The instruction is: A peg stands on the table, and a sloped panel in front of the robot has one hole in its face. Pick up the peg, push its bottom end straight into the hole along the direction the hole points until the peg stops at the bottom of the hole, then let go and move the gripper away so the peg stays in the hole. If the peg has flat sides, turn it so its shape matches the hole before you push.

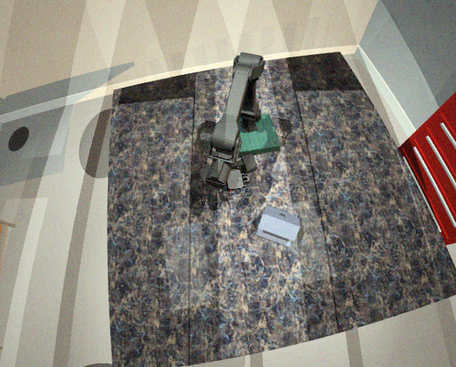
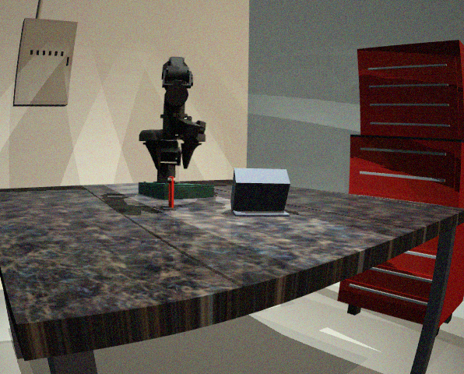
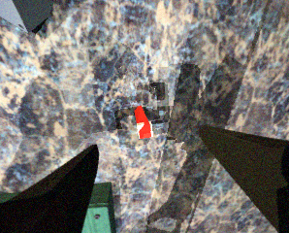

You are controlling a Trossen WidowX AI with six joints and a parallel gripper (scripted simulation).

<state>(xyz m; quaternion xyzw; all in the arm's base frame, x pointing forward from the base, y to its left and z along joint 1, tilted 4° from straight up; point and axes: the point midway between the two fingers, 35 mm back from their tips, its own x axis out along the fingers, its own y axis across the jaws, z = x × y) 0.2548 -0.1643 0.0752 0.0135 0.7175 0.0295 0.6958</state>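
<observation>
Right now my gripper tip is 4 cm above the red peg. Round my gripper tip: sloped panel (19 cm ahead, 13 cm to the left, 5 cm below).
</observation>
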